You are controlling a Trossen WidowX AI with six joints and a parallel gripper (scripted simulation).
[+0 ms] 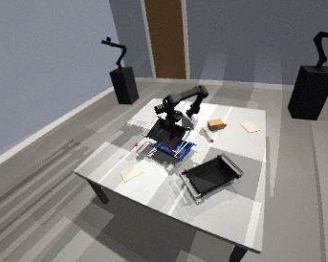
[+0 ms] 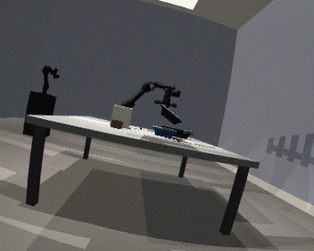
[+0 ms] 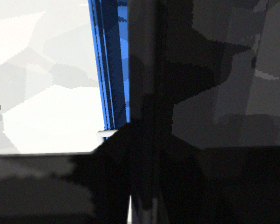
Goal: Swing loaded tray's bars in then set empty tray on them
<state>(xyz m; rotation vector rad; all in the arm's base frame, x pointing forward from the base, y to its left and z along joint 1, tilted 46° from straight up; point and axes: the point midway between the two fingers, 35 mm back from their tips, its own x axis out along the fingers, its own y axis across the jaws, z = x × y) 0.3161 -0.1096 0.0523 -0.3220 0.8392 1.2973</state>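
Right now my gripper tip is 70 mm short of the dark tray and 30 mm to the left of it. From my gripper tip the other things lie so: brown box: 320 mm behind, 280 mm to the left, 150 mm below.
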